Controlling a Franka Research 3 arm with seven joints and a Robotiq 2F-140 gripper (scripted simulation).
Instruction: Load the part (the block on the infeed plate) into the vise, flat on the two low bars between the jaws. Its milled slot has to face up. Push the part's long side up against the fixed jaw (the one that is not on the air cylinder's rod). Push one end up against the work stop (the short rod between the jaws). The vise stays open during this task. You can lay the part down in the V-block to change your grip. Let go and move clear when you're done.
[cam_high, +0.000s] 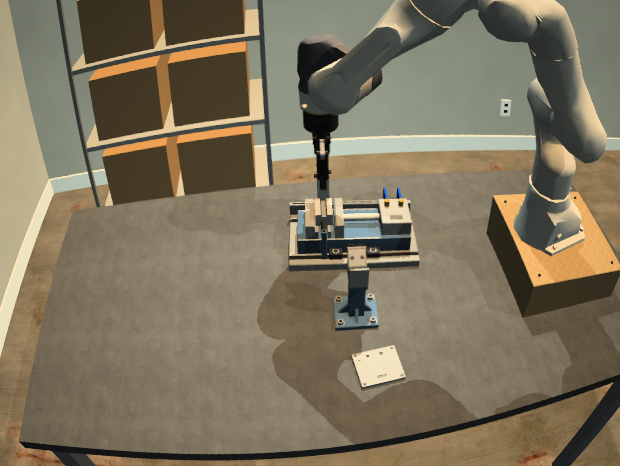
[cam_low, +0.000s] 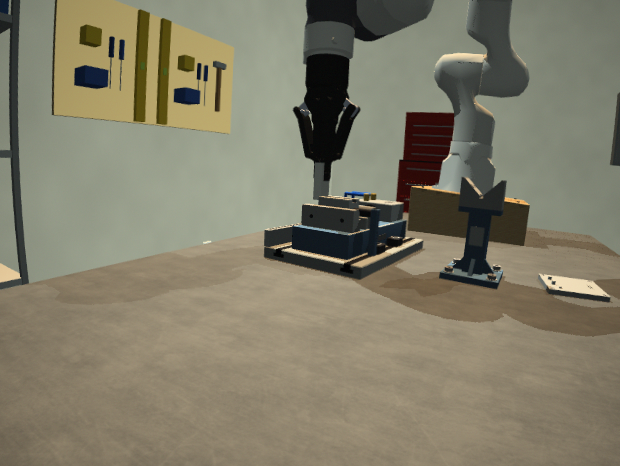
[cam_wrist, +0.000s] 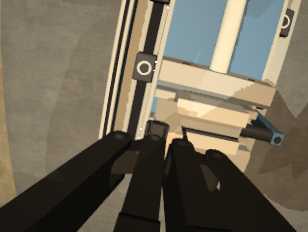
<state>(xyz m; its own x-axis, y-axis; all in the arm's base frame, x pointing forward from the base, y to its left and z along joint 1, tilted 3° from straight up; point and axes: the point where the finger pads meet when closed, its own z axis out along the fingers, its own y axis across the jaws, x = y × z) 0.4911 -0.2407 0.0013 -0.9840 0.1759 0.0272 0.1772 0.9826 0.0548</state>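
My gripper is now 1 cm short of the part, 4 cm to the right of it and 4 cm above it. The rest, counted from my hand: fixed jaw 4 cm ahead, 3 cm to the left, 6 cm below; moving jaw 3 cm behind, 4 cm to the left, 6 cm below; work stop rod 2 cm ahead, 8 cm to the left, 5 cm below.
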